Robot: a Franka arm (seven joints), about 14 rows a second.
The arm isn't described. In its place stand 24 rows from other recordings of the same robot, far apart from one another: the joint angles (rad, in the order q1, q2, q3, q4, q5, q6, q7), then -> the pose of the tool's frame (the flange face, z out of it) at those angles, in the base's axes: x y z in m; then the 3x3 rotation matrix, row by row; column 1 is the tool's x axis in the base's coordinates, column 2 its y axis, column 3 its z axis.
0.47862, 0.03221, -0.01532, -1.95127, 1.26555, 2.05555, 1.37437 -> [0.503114, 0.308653, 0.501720], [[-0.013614, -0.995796, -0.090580], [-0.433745, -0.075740, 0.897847], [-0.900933, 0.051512, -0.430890]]
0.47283, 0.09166, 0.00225, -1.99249, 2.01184, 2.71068, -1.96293 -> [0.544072, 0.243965, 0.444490], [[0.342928, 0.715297, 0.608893], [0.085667, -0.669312, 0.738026], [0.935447, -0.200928, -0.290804]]
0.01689, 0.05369, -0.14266, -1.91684, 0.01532, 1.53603, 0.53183 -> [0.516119, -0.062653, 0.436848], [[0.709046, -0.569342, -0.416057], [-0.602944, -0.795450, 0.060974], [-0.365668, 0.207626, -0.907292]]
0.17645, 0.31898, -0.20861, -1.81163, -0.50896, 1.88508, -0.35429 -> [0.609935, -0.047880, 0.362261], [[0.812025, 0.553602, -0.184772], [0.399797, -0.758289, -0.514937], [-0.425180, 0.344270, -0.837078]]
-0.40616, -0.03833, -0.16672, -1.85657, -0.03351, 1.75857, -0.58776 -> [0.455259, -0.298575, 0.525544], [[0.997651, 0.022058, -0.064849], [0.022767, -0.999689, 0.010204], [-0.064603, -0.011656, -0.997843]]
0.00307, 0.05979, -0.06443, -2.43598, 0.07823, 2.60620, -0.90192 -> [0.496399, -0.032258, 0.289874], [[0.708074, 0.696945, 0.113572], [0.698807, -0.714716, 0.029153], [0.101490, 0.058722, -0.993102]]
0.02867, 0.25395, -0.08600, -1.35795, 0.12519, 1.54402, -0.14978 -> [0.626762, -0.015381, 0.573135], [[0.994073, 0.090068, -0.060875], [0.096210, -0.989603, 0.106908], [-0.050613, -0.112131, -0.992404]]
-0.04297, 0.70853, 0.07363, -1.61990, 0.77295, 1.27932, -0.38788 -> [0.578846, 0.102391, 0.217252], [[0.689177, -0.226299, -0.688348], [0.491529, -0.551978, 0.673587], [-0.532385, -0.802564, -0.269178]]
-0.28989, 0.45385, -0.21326, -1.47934, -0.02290, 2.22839, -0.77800 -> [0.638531, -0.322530, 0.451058], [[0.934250, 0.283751, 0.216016], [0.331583, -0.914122, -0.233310], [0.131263, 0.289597, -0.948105]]
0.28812, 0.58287, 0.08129, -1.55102, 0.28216, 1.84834, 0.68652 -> [0.617447, 0.254937, 0.293410], [[0.830352, -0.432500, -0.351367], [-0.385171, -0.901138, 0.198980], [-0.402689, -0.029887, -0.914849]]
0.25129, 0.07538, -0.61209, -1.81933, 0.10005, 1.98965, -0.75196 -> [0.558875, -0.195321, 0.507659], [[0.929325, 0.349306, 0.119756], [0.351081, -0.936322, 0.006633], [0.114447, 0.035880, -0.992781]]
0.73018, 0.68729, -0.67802, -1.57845, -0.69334, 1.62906, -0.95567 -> [0.645938, 0.038369, 0.326605], [[0.156719, 0.963555, -0.216797], [0.337565, -0.258549, -0.905098], [-0.928164, 0.068663, -0.365782]]
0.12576, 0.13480, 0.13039, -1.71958, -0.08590, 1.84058, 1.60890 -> [0.585357, 0.142505, 0.499423], [[0.237933, -0.971268, 0.005161], [-0.969075, -0.237747, -0.066101], [0.065429, 0.010726, -0.997800]]
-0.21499, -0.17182, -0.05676, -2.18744, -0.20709, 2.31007, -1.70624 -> [0.504235, -0.145860, 0.491025], [[0.046829, 0.967700, 0.247716], [0.976137, 0.008310, -0.216995], [-0.212044, 0.251967, -0.944219]]
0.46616, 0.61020, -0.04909, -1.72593, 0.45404, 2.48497, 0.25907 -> [0.625979, 0.279187, 0.245555], [[0.984396, -0.159213, 0.074943], [-0.174492, -0.938248, 0.298737], [0.022752, -0.307152, -0.951388]]
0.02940, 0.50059, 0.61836, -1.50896, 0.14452, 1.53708, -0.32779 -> [0.529203, 0.348350, 0.401324], [[0.521184, 0.667330, -0.532013], [0.825968, -0.551309, 0.117621], [-0.214812, -0.500728, -0.838527]]
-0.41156, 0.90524, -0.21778, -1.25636, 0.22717, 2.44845, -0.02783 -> [0.658778, -0.418015, 0.250407], [[0.759607, -0.600717, 0.249270], [-0.575284, -0.799376, -0.173341], [0.303389, -0.011730, -0.952795]]
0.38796, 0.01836, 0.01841, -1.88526, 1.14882, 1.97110, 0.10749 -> [0.514748, 0.285239, 0.534998], [[0.970209, -0.217345, -0.107034], [-0.015046, -0.494998, 0.868764], [-0.241803, -0.841272, -0.483521]]
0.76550, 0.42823, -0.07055, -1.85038, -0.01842, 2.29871, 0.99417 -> [0.491347, 0.412966, 0.294647], [[0.959889, -0.276925, 0.043886], [-0.276329, -0.960871, -0.019231], [0.047494, 0.006333, -0.998851]]
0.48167, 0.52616, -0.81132, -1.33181, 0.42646, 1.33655, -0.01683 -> [0.637100, -0.054043, 0.472143], [[0.898283, -0.294809, -0.325844], [-0.256747, -0.953924, 0.155271], [-0.356606, -0.055818, -0.932586]]
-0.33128, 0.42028, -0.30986, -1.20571, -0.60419, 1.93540, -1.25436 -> [0.572033, -0.411519, 0.601455], [[0.674811, 0.732133, -0.092801], [0.479855, -0.530828, -0.698542], [-0.560687, 0.426852, -0.709526]]
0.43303, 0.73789, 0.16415, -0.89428, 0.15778, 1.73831, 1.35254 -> [0.646849, 0.398801, 0.479949], [[0.676157, -0.735577, -0.041693], [-0.698253, -0.657848, 0.282274], [-0.235062, -0.161749, -0.958428]]
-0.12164, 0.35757, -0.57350, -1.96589, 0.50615, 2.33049, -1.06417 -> [0.488616, -0.375191, 0.324498], [[0.977521, 0.072997, 0.197799], [0.062409, -0.996290, 0.059256], [0.201391, -0.045580, -0.978450]]
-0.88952, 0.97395, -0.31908, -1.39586, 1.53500, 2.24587, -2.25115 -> [0.331308, -0.654512, 0.143647], [[0.646791, 0.038365, 0.761701], [0.143557, -0.987006, -0.072187], [0.749034, 0.156037, -0.643894]]
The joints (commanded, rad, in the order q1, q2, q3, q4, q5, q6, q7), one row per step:
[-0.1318 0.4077 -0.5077 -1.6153 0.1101 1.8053 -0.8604]
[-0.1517 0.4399 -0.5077 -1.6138 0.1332 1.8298 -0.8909]
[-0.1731 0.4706 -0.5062 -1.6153 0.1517 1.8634 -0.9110]
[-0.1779 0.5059 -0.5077 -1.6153 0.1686 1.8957 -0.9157]
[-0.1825 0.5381 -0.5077 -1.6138 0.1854 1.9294 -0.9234]
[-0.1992 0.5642 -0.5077 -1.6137 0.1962 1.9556 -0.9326]
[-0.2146 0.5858 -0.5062 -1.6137 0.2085 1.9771 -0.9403]
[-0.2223 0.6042 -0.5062 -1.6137 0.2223 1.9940 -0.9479]
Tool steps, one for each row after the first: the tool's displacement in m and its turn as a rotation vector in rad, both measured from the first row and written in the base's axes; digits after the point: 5 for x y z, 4 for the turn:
[-0.00121 -0.01130 -0.01668 0.0106 -0.0032 0.0034]
[-0.00339 -0.02356 -0.03348 0.0119 -0.0096 -0.0022]
[-0.00091 -0.02840 -0.05221 0.0084 -0.0097 -0.0084]
[0.00192 -0.03259 -0.06866 0.0033 -0.0151 -0.0100]
[-0.00175 -0.04301 -0.08262 -0.0011 -0.0159 -0.0205]
[-0.00525 -0.05157 -0.09452 -0.0019 -0.0184 -0.0313]
[-0.00679 -0.05626 -0.10461 -0.0004 -0.0214 -0.0372]

